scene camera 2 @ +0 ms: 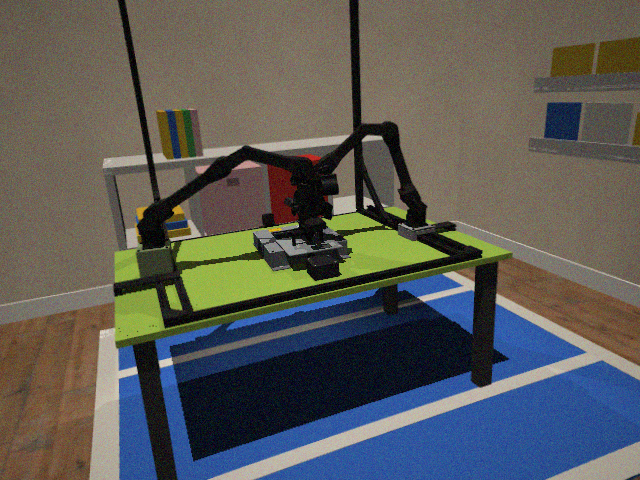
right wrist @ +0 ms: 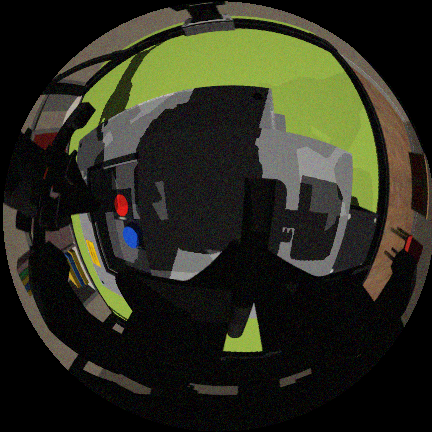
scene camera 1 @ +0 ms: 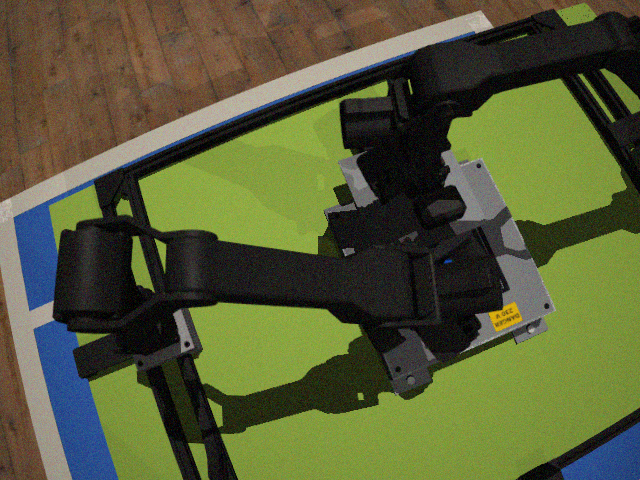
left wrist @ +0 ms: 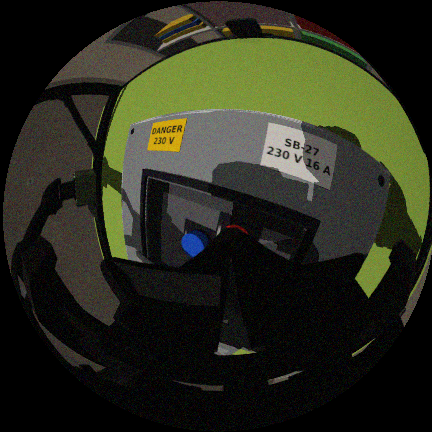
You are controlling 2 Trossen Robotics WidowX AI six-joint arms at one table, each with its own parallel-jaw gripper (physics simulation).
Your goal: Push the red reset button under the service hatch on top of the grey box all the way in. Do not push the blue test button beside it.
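Observation:
The grey box has an opening in its top. In the right wrist view, the red reset button shows inside it beside the blue test button. My left gripper is shut and empty. Its tips are close to the red button and partly cover it in the left wrist view; contact cannot be told. The grey hatch is off the opening, to its right in the right wrist view. My right gripper is shut on the hatch's black handle. Its fingertips are dark.
Both arms crowd over the box and hide much of it in scene camera 1. A yellow danger label and a white SB-27 label are on the box. A black block stands beside the box. Black rails edge the table.

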